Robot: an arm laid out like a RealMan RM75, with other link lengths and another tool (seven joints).
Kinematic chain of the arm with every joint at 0, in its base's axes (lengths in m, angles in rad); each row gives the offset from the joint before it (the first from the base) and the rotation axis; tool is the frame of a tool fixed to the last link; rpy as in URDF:
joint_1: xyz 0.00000 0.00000 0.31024 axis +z
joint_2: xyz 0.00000 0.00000 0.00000 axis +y
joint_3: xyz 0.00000 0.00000 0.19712 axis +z
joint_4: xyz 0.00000 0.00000 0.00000 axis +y
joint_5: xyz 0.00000 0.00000 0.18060 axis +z
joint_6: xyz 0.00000 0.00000 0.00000 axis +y
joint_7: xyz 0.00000 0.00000 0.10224 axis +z
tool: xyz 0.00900 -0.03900 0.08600 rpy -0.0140 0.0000 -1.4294
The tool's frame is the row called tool.
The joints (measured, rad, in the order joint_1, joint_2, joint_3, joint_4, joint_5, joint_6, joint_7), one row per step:
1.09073 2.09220 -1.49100 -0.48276 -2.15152 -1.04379 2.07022
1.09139 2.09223 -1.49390 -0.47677 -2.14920 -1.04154 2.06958
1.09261 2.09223 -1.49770 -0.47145 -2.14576 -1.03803 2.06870
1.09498 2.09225 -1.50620 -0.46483 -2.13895 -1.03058 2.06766
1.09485 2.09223 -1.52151 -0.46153 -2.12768 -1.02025 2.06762
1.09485 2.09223 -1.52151 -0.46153 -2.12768 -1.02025 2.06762
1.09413 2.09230 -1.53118 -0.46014 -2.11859 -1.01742 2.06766
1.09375 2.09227 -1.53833 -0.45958 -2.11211 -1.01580 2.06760
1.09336 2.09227 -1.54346 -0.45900 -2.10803 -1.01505 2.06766
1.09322 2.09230 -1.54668 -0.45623 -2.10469 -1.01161 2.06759
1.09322 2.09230 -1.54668 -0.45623 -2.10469 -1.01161 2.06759
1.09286 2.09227 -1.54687 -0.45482 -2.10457 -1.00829 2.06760
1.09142 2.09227 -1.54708 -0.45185 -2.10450 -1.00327 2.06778
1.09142 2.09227 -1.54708 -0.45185 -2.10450 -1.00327 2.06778
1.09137 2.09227 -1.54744 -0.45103 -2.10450 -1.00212 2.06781
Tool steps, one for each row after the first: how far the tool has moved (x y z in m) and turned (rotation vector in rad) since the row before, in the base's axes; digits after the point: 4 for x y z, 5 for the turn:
0.0013 -0.0005 -0.0005 -0.00105 -0.00227 -0.00289
0.0008 -0.0002 -0.0005 -0.00004 -0.00155 -0.00124
0.0005 0.0001 -0.0007 0.00136 -0.00210 0.00078
0.0004 0.0000 -0.0010 0.00253 -0.00146 0.00234
0.0000 0.0000 0.0000 0.00000 0.00000 0.00000
0.0002 -0.0008 -0.0009 -0.00186 0.00063 -0.00038
0.0000 -0.0005 -0.0006 -0.00164 0.00031 0.00033
0.0002 -0.0005 -0.0004 -0.00159 -0.00041 0.00001
0.0006 -0.0001 -0.0003 0.00117 -0.00015 -0.00152
0.0000 0.0000 0.0000 0.00000 0.00000 0.00000
0.0004 0.0004 0.0001 0.00279 -0.00017 -0.00077
0.0012 0.0004 0.0001 0.00403 -0.00063 -0.00292
0.0000 0.0000 0.0000 0.00000 0.00000 0.00000
0.0003 0.0001 0.0000 0.00076 -0.00046 -0.00034

